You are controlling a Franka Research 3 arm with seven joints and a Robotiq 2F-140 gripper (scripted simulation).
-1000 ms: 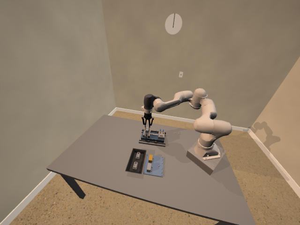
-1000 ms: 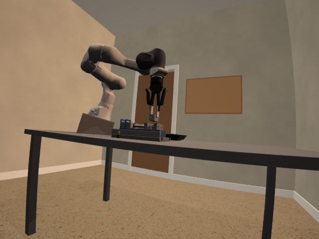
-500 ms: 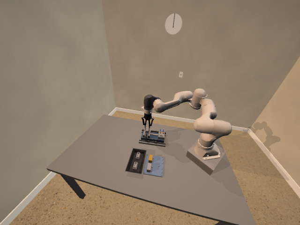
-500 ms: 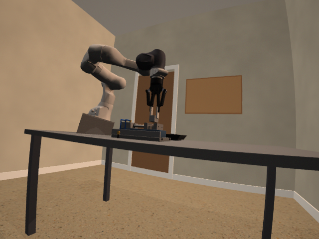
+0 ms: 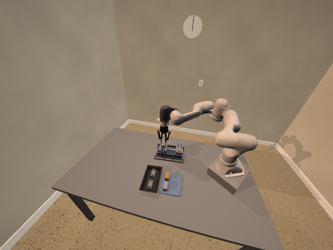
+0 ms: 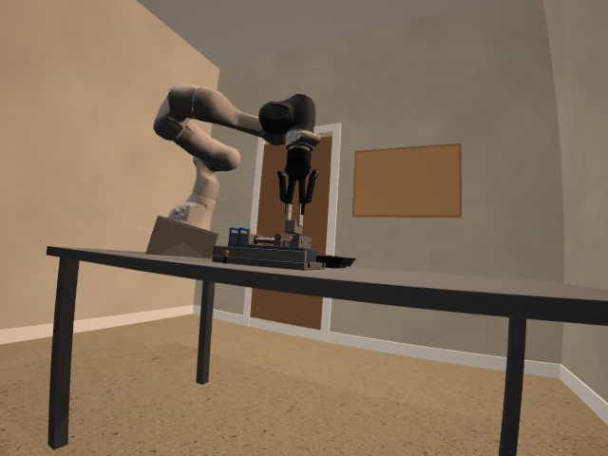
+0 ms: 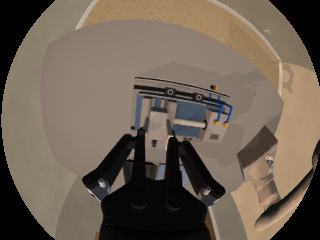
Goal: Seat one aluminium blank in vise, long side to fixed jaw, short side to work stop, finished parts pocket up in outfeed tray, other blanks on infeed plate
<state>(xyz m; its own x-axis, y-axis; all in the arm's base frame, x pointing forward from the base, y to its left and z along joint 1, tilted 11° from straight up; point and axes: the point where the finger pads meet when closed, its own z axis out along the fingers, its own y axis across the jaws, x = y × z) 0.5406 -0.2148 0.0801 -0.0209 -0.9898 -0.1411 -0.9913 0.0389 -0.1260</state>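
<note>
My gripper is now 12 cm above the vise, 7 cm past it and 1 cm to the right of it. The rest, counted from my hand: brass blank: 29 cm to the left, 13 cm below, 7 cm behind.
</note>
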